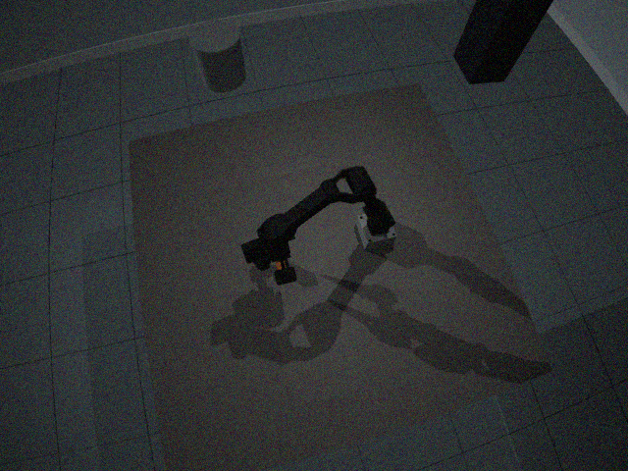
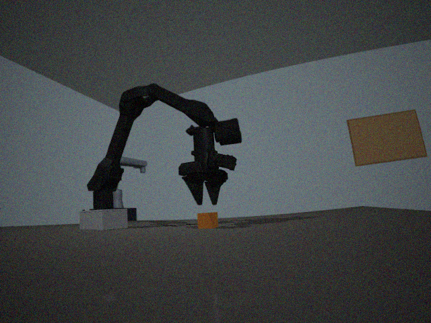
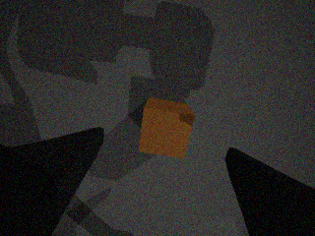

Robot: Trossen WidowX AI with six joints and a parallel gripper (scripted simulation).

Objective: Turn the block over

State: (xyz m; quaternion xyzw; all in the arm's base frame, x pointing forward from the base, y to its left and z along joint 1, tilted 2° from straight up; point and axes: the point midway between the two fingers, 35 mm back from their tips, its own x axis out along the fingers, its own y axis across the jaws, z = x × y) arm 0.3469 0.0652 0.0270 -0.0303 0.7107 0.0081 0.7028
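The orange block is 4 cm below my gripper tip and 1 cm behind it.
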